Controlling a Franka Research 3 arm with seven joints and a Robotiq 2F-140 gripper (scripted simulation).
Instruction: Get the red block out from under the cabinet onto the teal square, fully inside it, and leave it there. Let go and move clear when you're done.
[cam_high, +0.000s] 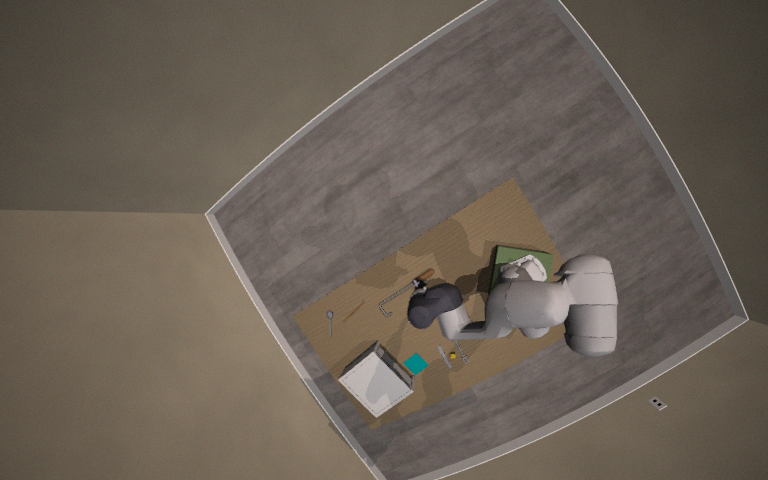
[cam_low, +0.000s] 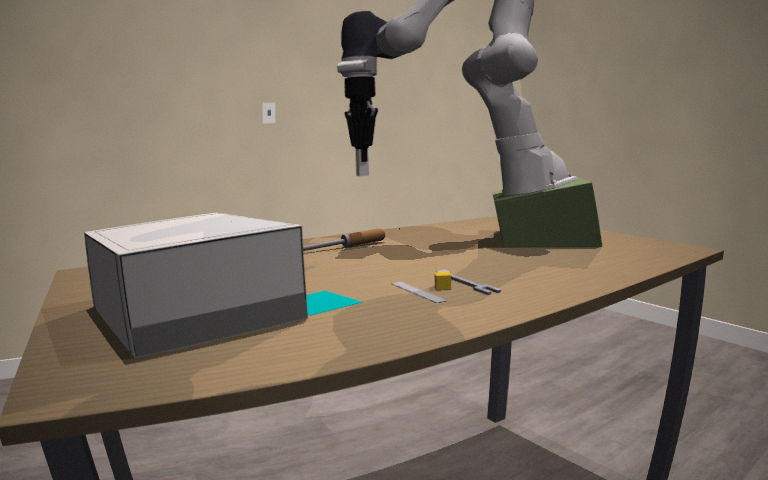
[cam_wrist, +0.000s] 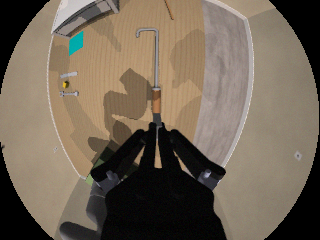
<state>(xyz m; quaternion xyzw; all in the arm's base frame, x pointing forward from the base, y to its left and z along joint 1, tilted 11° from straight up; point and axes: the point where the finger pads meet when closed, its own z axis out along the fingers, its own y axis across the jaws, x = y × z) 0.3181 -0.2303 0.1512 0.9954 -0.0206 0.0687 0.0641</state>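
Now: the hooked tool 130 mm ahead of my hand, 30 mm to the left of it and 190 mm below it. From my hand the other things lie so: thin wooden stick 440 mm ahead, 60 mm to the right, 200 mm below; yellow cube 130 mm ahead, 450 mm to the left, 190 mm below; forked tool 80 mm ahead, 450 mm to the left, 200 mm below.
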